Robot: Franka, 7 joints.
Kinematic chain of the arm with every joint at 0, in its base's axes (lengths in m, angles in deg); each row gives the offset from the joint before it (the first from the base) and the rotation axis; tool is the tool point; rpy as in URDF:
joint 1: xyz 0 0 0.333 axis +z
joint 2: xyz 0 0 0 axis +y
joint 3: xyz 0 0 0.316 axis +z
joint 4: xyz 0.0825 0 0 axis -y
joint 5: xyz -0.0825 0 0.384 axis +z
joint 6: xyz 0 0 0 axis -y
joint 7: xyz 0.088 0 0 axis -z
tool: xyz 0 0 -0.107 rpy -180 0 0
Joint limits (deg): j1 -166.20..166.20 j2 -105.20..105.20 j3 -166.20..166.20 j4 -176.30..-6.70 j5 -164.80..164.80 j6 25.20..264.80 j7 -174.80..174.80
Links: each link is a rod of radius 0.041 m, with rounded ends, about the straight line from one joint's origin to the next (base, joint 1, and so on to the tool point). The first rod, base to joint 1, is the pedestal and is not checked.
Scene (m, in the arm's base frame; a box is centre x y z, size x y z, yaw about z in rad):
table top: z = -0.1
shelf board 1: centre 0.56 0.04 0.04 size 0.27 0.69 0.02 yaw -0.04
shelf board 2: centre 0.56 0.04 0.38 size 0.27 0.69 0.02 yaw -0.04
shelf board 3: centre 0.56 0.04 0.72 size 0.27 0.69 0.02 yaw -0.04
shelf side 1: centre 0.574 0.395 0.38 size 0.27 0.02 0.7 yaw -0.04
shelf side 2: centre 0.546 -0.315 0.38 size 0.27 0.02 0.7 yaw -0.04
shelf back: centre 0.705 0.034 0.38 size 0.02 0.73 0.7 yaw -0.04
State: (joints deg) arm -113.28 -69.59 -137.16 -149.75 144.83 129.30 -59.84
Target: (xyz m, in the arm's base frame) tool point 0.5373 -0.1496 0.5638
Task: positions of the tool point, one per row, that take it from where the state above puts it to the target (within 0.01 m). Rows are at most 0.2 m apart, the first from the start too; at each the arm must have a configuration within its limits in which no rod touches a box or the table.
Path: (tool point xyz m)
1: -0.3634 0.0662 0.1018
2: -0.4023 -0.0590 0.1961
3: -0.3722 -0.1945 0.2914
4: -0.2757 -0.3062 0.3804
5: -0.1315 -0.3651 0.4565
6: 0.0305 -0.3546 0.5146
7: 0.1757 -0.2740 0.5509
8: 0.2730 -0.1390 0.5638
9: 0.3281 -0.1577 0.5816
10: 0.3927 -0.1667 0.5885
11: 0.4638 -0.1644 0.5830
12: 0.5373 -0.1496 0.5638

